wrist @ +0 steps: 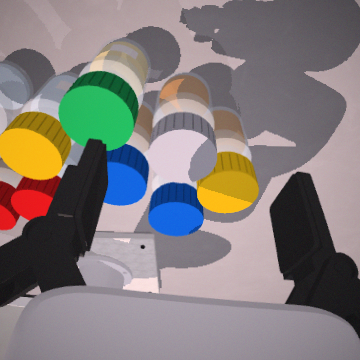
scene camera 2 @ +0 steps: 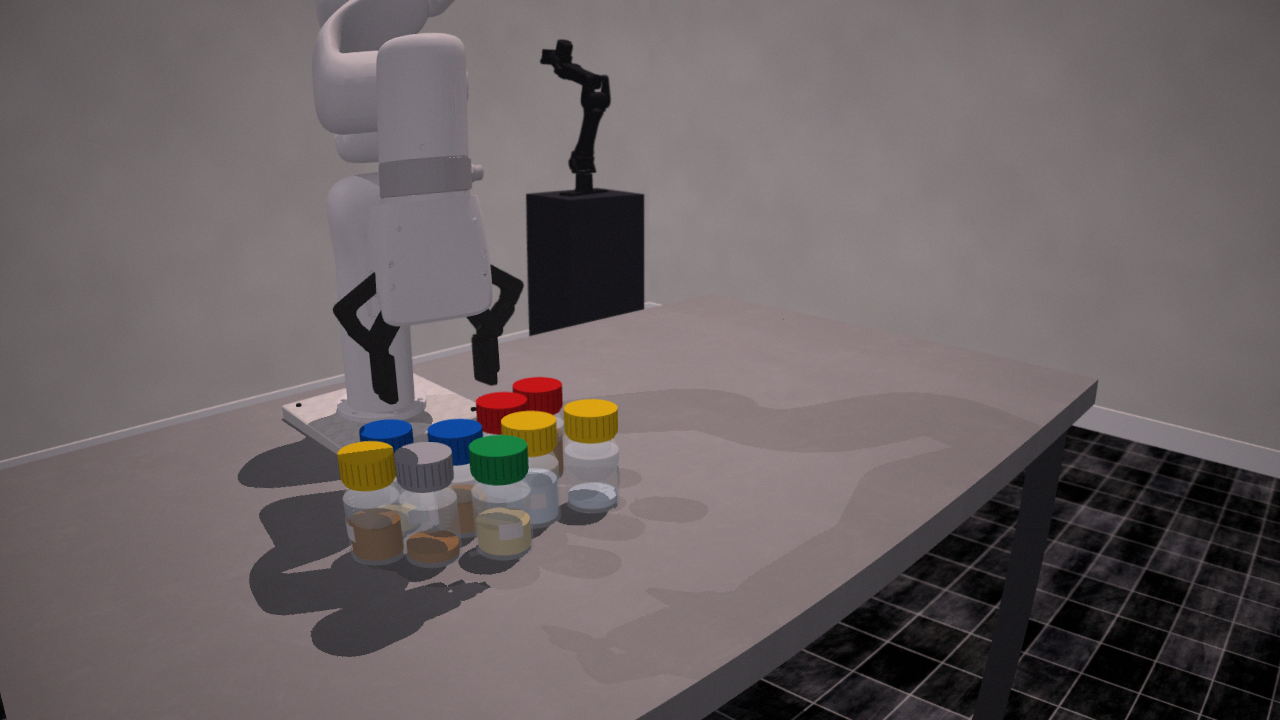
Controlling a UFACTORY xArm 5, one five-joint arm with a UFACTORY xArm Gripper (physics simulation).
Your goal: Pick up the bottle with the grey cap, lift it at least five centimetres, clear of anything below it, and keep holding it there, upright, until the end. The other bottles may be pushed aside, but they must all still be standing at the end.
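Frame: origin at the arm's base, x ahead, y left, z up, level; centimetres.
Seen in the pictures: gripper, between the fingertips: point(wrist: 196, 175) point(scene camera 2: 438, 391); arm's base, origin of its link: point(wrist: 100, 271) point(scene camera 2: 381, 406).
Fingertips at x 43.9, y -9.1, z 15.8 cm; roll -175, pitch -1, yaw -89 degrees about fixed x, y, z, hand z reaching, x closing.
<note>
Offsets run from my fingertips to a thing's middle. "spot": to the spot under its first point. Level surfaces: height alone.
The bottle with the grey cap @(dx -4.8, dy -0.1, dz -12.3 cm) point(scene camera 2: 426, 467) point(wrist: 184, 147) stands upright on the table in the front row, between a yellow-capped bottle @(dx -7.9, dy -4.8, dz -12.3 cm) point(scene camera 2: 366, 467) point(wrist: 227, 184) and the green-capped bottle @(dx -2.6, dy +6.6, dz -12.3 cm) point(scene camera 2: 499, 461) point(wrist: 98, 112), both upright. My gripper point(scene camera 2: 435, 389) point(wrist: 196, 175) is wide open and empty, above and behind the front row. In the wrist view the grey cap shows between the two fingers, farther off than the fingertips. The other bottles in view stand: two blue-capped @(spot: dx -11.4, dy -1.4, dz -7.1 cm) point(scene camera 2: 385, 433) @(spot: dx -6.6, dy +4.0, dz -7.0 cm) point(scene camera 2: 454, 437), two red-capped @(dx -16.4, dy +18.4, dz -12.3 cm) point(scene camera 2: 537, 394) @(dx -13.9, dy +12.8, dz -12.3 cm) point(scene camera 2: 501, 410) and two more yellow-capped @(dx -6.6, dy +19.1, dz -12.3 cm) point(scene camera 2: 590, 419) @(dx -7.0, dy +12.2, dz -12.3 cm) point(scene camera 2: 529, 431).
The bottles stand close together on the table @(dz -17.6 cm) point(scene camera 2: 805, 465). The robot's base plate point(scene camera 2: 313, 413) point(wrist: 145, 260) is behind them. A black pedestal point(scene camera 2: 585, 259) with a small black arm point(scene camera 2: 588, 116) stands beyond the table. The table's edge point(scene camera 2: 895, 555) runs along the right.
</note>
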